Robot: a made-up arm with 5 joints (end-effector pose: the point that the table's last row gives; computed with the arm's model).
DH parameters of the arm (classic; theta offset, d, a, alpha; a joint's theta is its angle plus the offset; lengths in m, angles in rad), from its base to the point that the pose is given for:
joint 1: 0 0.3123 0 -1.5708
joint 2: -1.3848 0 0.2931 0
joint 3: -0.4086 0 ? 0
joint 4: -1.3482 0 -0.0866 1.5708
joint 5: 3.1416 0.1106 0 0
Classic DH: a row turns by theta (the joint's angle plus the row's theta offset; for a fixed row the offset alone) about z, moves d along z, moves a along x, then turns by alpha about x.
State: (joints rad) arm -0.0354 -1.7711 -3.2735 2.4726 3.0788
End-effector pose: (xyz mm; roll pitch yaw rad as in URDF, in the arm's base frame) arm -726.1 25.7 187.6 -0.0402 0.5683 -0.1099
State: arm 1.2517 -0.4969 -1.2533 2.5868 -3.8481
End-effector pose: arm 107.0 323.9 646.4 2.5180 -0.6000 -0.9846
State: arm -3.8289 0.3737 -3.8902 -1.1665 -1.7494
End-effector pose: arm 182.1 -149.5 886.0 -1.5409 -0.1785 -2.2634
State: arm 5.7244 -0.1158 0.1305 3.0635 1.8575
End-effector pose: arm 24.7 -15.5 225.9 0.0608 -0.0179 -1.8434
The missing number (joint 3, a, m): -0.4943
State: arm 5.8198 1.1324 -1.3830 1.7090 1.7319
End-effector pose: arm 365.8 -182.8 -152.9 1.6847 -0.1601 -2.0524
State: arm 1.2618 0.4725 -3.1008 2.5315 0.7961
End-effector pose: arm 127.1 398.1 916.0 -3.0723 -0.0677 0.4633
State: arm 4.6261 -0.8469 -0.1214 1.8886 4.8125
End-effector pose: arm -21.0 -242.7 224.5 -2.2237 0.0796 -0.1470
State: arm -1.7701 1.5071 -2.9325 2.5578 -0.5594
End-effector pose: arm -142.6 -706.1 189.3 -2.2944 0.8748 -0.7951
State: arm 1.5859 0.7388 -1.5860 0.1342 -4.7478
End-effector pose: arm -12.2 805.4 224.3 -2.4289 -0.0232 0.0419
